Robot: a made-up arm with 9 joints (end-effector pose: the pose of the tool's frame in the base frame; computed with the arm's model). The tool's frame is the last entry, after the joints. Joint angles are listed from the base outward.
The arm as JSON. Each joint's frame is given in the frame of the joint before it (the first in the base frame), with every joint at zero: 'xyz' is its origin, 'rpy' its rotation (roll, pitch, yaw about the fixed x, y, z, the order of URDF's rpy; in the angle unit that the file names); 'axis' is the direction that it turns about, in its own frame. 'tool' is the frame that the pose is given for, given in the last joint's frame.
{
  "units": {
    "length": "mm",
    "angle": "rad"
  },
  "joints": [
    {
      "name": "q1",
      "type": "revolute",
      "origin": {
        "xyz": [
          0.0,
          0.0,
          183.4
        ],
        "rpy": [
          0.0,
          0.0,
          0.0
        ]
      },
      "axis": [
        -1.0,
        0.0,
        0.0
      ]
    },
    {
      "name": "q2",
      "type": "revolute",
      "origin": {
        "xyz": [
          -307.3,
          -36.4,
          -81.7
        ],
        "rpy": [
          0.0,
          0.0,
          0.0
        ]
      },
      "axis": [
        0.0,
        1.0,
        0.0
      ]
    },
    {
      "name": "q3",
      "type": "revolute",
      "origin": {
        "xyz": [
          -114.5,
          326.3,
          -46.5
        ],
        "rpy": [
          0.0,
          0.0,
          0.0
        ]
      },
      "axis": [
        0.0,
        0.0,
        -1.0
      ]
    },
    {
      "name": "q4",
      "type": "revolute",
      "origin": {
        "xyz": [
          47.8,
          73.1,
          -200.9
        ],
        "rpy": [
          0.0,
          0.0,
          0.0
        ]
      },
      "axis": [
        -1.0,
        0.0,
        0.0
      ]
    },
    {
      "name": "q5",
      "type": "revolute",
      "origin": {
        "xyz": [
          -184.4,
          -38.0,
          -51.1
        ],
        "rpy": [
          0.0,
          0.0,
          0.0
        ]
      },
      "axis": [
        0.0,
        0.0,
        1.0
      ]
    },
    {
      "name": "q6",
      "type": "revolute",
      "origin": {
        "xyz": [
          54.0,
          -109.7,
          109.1
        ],
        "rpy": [
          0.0,
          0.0,
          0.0
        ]
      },
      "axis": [
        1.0,
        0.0,
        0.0
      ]
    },
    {
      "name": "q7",
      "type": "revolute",
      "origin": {
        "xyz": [
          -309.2,
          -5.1,
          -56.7
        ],
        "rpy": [
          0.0,
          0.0,
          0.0
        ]
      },
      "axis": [
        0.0,
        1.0,
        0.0
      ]
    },
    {
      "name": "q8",
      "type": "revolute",
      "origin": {
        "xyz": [
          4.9,
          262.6,
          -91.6
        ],
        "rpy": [
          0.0,
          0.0,
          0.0
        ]
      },
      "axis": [
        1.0,
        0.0,
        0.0
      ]
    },
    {
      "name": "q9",
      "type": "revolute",
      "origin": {
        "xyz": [
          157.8,
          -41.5,
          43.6
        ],
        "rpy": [
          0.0,
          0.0,
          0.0
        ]
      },
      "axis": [
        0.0,
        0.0,
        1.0
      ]
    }
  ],
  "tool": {
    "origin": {
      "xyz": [
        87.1,
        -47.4,
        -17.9
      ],
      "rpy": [
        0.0,
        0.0,
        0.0
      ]
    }
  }
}
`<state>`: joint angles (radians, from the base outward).
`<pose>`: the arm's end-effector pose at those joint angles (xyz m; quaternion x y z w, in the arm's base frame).
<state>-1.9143 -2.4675 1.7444 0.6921 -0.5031 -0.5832 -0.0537 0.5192 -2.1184</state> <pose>0.0071 -0.3425 0.7098 -0.0885 -0.7224 -0.0275 0.6853</pose>
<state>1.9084 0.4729 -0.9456 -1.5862 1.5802 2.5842 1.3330 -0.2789 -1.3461</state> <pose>-0.5068 -0.6034 0.2355 0.4470 0.7523 0.4719 0.1075</pose>
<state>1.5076 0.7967 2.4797 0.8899 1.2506 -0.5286 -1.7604 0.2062 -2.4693</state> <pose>-0.3486 -0.1615 -0.3322 -0.3330 -0.8017 -0.4947 0.0396</pose>
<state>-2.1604 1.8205 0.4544 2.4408 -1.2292 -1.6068 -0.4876 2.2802 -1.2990</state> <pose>-0.1585 -0.5950 0.3471 0.3167 -0.1430 -0.0256 0.9373</pose>
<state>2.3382 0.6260 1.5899 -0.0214 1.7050 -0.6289 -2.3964 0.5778 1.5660</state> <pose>-0.8490 -0.4099 -0.2119 0.1427 -0.4600 -0.8329 0.2726</pose>
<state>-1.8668 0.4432 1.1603 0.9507 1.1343 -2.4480 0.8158 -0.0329 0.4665</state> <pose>-0.2849 -0.0580 0.2460 -0.5711 0.0738 0.4548 0.6794</pose>
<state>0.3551 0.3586 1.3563 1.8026 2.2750 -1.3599 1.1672 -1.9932 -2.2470</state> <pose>-0.5610 0.0696 0.0939 -0.1746 -0.2248 0.7233 0.6291</pose>
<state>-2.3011 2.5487 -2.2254 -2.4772 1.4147 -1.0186 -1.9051 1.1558 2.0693</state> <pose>-0.3106 -0.1365 -0.1682 0.7744 0.1147 -0.2480 0.5706</pose>
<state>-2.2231 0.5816 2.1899 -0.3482 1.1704 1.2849 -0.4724 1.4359 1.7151</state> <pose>-0.4412 -0.2724 0.5606 0.2812 -0.5812 -0.7481 0.1533</pose>
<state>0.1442 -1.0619 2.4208 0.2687 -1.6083 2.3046 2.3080 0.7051 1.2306</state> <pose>-0.0880 0.0706 0.5036 0.0032 -0.9594 0.0971 0.2646</pose>
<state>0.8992 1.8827 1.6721 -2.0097 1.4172 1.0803 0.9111 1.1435 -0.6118</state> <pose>-0.8271 0.4609 -0.3797 0.4080 0.4717 -0.3826 0.6816</pose>
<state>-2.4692 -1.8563 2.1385 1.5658 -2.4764 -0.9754 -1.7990 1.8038 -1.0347</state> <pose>-0.1610 -0.1090 0.4860 -0.0082 -0.9501 0.3115 0.0132</pose>
